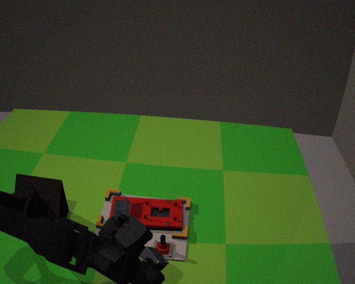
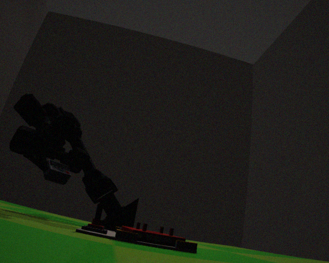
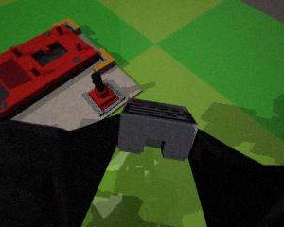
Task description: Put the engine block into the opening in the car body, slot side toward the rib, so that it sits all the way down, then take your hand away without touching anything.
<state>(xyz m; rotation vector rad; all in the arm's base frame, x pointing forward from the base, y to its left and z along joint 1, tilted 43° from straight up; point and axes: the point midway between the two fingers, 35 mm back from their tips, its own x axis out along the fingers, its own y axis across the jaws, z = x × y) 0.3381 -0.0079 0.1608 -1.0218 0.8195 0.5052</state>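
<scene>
My gripper tip is 200 mm to the right of the grey base plate, 90 mm above it and 80 mm past it. The rest, counted from my gripper tip: grey engine block 10 mm to the right, 10 mm behind.
</scene>
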